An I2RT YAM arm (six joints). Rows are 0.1 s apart.
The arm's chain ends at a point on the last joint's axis. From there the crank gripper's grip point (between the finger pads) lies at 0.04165 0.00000 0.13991 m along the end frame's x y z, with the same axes.
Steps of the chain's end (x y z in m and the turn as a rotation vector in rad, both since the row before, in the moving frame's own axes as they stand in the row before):
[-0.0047, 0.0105, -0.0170, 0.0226, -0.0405, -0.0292]
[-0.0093, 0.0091, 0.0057, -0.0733, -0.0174, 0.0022]
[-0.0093, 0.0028, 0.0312, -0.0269, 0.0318, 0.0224]
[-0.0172, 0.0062, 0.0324, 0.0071, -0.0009, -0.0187]
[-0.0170, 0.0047, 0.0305, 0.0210, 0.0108, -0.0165]
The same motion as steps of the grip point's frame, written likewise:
[-0.0105, 0.0062, -0.0155, 0.0226, -0.0405, -0.0292]
[-0.0117, 0.0195, 0.0060, -0.0733, -0.0174, 0.0022]
[-0.0049, 0.0075, 0.0297, -0.0269, 0.0318, 0.0224]
[-0.0173, 0.0044, 0.0324, 0.0071, -0.0009, -0.0187]
[-0.0155, 0.0011, 0.0300, 0.0210, 0.0108, -0.0165]

